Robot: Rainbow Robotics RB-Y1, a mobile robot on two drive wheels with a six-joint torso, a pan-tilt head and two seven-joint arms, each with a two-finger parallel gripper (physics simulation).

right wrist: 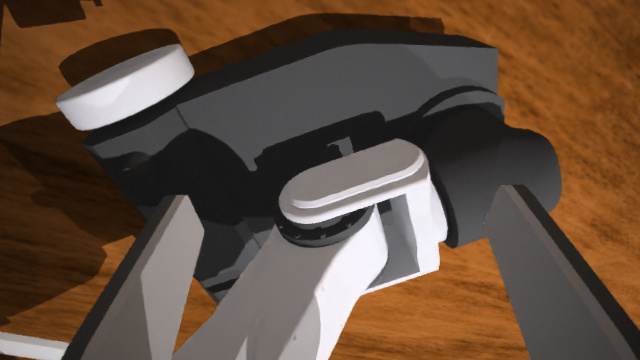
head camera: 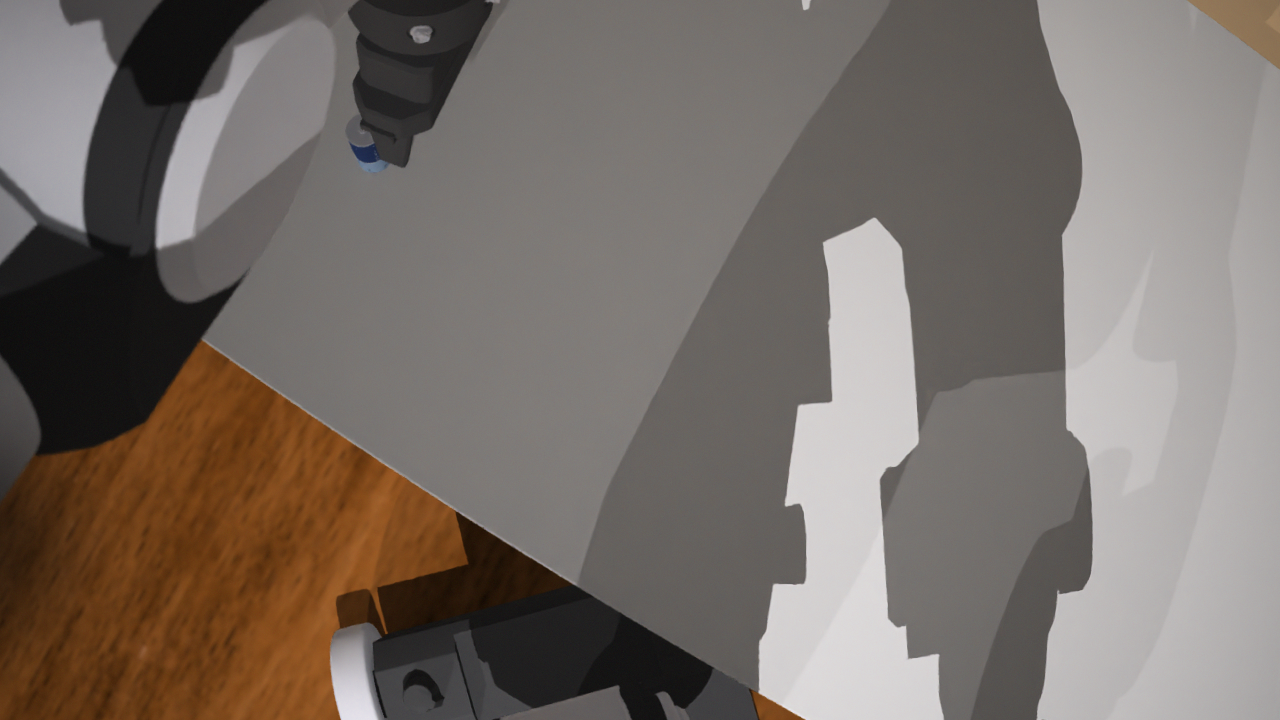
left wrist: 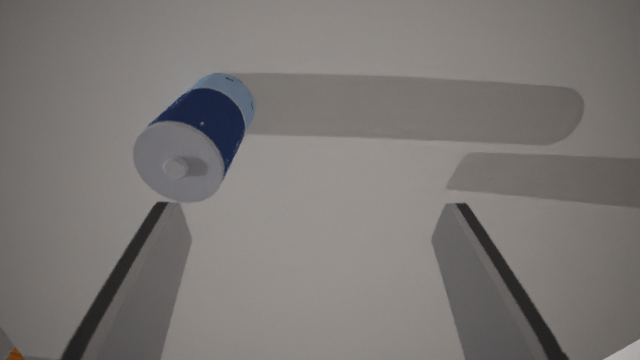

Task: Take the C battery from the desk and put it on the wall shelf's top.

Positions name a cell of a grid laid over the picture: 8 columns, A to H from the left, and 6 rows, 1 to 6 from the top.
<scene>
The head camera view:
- left gripper: C1
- C battery: C2
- white desk: F3
</scene>
